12 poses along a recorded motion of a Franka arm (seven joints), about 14 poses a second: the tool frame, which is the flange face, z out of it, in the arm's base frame.
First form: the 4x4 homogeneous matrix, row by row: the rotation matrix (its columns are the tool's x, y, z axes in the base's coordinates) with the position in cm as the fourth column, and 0 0 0 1 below. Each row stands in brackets.
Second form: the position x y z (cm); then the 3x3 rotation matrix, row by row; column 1 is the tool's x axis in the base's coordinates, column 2 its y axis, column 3 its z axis. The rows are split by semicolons. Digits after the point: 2 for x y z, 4 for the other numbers.
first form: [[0.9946 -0.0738 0.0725 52.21], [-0.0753 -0.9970 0.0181 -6.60], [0.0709 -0.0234 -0.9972 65.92], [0 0 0 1]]
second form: 52.21 -6.60 65.92; 0.9946 -0.0738 0.0725; -0.0753 -0.9970 0.0181; 0.0709 -0.0234 -0.9972
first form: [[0.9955 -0.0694 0.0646 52.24], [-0.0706 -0.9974 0.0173 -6.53], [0.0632 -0.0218 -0.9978 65.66], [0 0 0 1]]
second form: 52.24 -6.53 65.66; 0.9955 -0.0694 0.0646; -0.0706 -0.9974 0.0173; 0.0632 -0.0218 -0.9978
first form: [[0.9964 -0.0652 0.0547 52.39], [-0.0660 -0.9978 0.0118 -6.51], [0.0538 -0.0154 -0.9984 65.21], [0 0 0 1]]
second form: 52.39 -6.51 65.21; 0.9964 -0.0652 0.0547; -0.0660 -0.9978 0.0118; 0.0538 -0.0154 -0.9984
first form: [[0.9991 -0.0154 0.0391 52.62], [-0.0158 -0.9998 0.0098 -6.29], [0.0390 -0.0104 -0.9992 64.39], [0 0 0 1]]
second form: 52.62 -6.29 64.39; 0.9991 -0.0154 0.0391; -0.0158 -0.9998 0.0098; 0.0390 -0.0104 -0.9992
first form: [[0.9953 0.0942 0.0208 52.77], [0.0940 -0.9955 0.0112 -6.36], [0.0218 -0.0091 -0.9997 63.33], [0 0 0 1]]
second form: 52.77 -6.36 63.33; 0.9953 0.0942 0.0208; 0.0940 -0.9955 0.0112; 0.0218 -0.0091 -0.9997
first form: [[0.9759 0.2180 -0.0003 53.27], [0.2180 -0.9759 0.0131 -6.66], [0.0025 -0.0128 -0.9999 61.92], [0 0 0 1]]
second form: 53.27 -6.66 61.92; 0.9759 0.2180 -0.0003; 0.2180 -0.9759 0.0131; 0.0025 -0.0128 -0.9999
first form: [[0.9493 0.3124 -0.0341 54.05], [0.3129 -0.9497 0.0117 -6.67], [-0.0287 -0.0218 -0.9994 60.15], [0 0 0 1]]
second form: 54.05 -6.67 60.15; 0.9493 0.3124 -0.0341; 0.3129 -0.9497 0.0117; -0.0287 -0.0218 -0.9994
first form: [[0.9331 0.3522 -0.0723 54.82], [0.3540 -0.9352 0.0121 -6.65], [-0.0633 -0.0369 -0.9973 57.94], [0 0 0 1]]
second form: 54.82 -6.65 57.94; 0.9331 0.3522 -0.0723; 0.3540 -0.9352 0.0121; -0.0633 -0.0369 -0.9973
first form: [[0.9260 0.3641 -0.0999 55.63], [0.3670 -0.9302 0.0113 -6.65], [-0.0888 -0.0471 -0.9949 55.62], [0 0 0 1]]
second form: 55.63 -6.65 55.62; 0.9260 0.3641 -0.0999; 0.3670 -0.9302 0.0113; -0.0888 -0.0471 -0.9949
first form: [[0.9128 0.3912 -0.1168 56.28], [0.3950 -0.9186 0.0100 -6.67], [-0.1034 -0.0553 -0.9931 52.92], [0 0 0 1]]
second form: 56.28 -6.67 52.92; 0.9128 0.3912 -0.1168; 0.3950 -0.9186 0.0100; -0.1034 -0.0553 -0.9931
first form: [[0.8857 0.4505 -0.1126 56.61], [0.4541 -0.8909 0.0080 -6.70], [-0.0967 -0.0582 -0.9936 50.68], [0 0 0 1]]
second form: 56.61 -6.70 50.68; 0.8857 0.4505 -0.1126; 0.4541 -0.8909 0.0080; -0.0967 -0.0582 -0.9936
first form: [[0.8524 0.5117 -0.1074 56.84], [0.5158 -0.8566 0.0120 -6.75], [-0.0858 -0.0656 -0.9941 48.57], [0 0 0 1]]
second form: 56.84 -6.75 48.57; 0.8524 0.5117 -0.1074; 0.5158 -0.8566 0.0120; -0.0858 -0.0656 -0.9941
